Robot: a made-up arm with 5 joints.
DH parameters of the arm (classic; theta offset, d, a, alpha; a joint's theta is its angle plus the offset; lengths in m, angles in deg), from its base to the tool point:
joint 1: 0 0.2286 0 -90
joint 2: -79.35 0 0.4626 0
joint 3: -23.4 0 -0.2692 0
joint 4: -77.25 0 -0.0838 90
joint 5: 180 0.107 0 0
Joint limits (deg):
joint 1: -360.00..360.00
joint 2: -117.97..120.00
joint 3: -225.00..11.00
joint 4: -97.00..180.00
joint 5: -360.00..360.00
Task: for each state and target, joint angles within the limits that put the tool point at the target. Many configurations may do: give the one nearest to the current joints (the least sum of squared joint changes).
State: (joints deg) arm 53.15 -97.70 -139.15 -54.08 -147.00
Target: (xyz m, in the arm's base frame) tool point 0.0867 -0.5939 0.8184
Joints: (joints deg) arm 98.31 -59.29 -135.62 -17.37 -147.00
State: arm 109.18 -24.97 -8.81 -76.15 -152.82
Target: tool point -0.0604 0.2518 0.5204
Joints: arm 103.49 -7.63 -5.83 -70.13 -152.82
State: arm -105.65 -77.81 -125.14 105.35 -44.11
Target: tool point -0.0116 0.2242 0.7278
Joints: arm -87.04 -67.77 -93.18 117.26 -44.11
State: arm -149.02 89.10 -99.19 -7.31 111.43
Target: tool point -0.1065 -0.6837 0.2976
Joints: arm -98.85 41.80 -74.35 -9.37 111.43
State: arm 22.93 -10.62 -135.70 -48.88 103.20
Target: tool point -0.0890 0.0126 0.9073
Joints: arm -8.06 -5.82 -162.09 -86.27 103.20
